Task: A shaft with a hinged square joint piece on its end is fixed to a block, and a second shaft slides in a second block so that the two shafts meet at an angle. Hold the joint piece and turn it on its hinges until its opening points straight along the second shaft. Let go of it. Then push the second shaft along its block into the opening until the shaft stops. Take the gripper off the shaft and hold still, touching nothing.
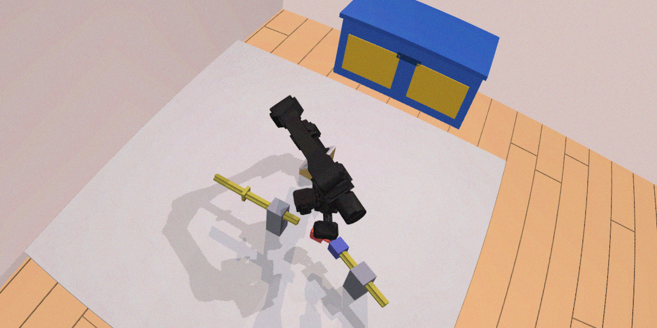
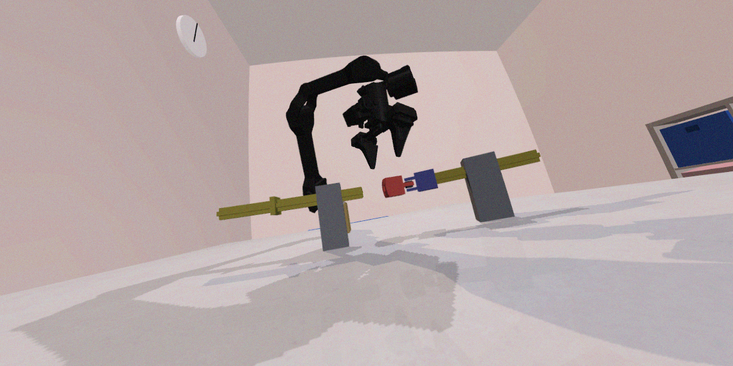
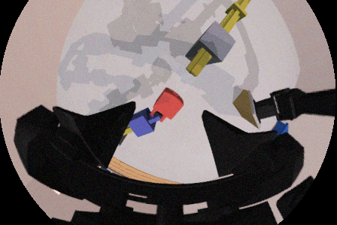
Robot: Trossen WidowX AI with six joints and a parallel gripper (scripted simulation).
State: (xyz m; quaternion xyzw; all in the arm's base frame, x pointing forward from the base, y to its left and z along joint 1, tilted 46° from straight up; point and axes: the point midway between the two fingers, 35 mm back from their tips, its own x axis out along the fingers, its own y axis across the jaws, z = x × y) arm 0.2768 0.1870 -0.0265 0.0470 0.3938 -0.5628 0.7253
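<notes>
The red joint piece is 5 cm below my gripper tip and 1 cm to the left of it.
</notes>
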